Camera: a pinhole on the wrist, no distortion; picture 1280 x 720 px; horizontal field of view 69.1 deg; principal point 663.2 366.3 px. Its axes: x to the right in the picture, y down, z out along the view. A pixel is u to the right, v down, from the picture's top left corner.
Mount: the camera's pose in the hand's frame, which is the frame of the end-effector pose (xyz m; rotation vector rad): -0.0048 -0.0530 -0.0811 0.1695 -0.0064 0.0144
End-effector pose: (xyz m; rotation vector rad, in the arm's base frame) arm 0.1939 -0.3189 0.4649 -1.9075 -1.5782 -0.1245
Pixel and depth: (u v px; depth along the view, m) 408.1 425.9 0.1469
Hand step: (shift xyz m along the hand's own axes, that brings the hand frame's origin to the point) -0.0460 -0.0691 0.0650
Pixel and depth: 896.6 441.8 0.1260
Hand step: 0.0260 -0.0637 0.0451
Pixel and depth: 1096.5 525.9 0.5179
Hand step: 0.2326 -0.0494 0.4462
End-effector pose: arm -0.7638 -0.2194 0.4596 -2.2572 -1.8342 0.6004
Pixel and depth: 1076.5 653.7 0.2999
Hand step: 0.1256 -0.0104 0.2311
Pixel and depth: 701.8 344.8 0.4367
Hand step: 0.0112 -0.1364 0.3478
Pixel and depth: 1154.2 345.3 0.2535
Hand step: 0.1279 -0.0996 0.1688
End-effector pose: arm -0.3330 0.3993 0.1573 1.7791 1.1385 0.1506
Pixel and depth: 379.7 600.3 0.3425
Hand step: -0.1123 -0.0272 0.2702
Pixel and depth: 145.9 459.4 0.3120
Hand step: -0.1805 -0.0772 0.2304
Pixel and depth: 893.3 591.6 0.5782
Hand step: 0.1333 -0.0105 0.5135
